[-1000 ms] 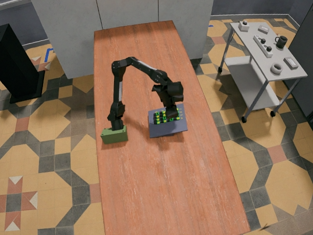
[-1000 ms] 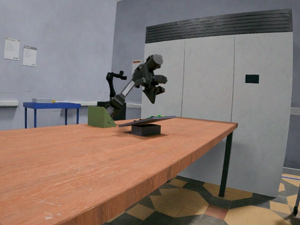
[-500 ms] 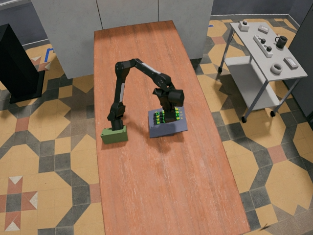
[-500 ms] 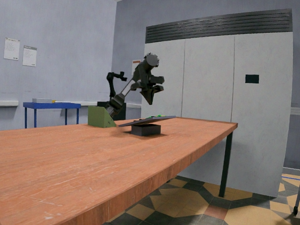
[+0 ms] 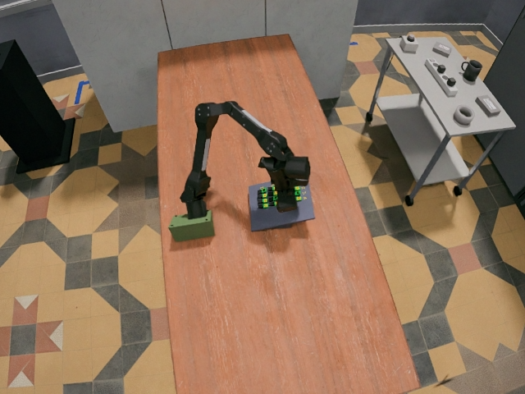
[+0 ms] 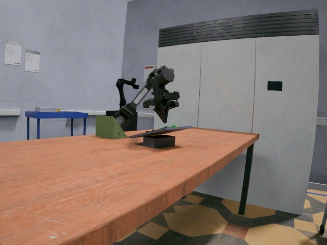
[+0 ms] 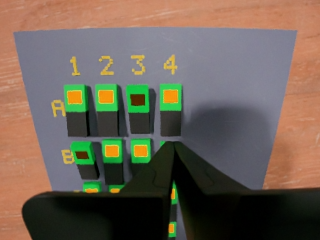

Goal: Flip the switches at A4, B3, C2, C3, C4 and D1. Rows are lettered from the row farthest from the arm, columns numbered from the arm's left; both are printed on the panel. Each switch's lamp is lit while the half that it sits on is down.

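The switch B3 lies 20 mm to the left of my hand and 60 mm below it. Round my hand: switch C3: 40 mm behind, 30 mm to the left, 70 mm below; switch C4: 40 mm behind, 10 mm to the left, 70 mm below; switch B2: 40 mm to the left, 60 mm below.
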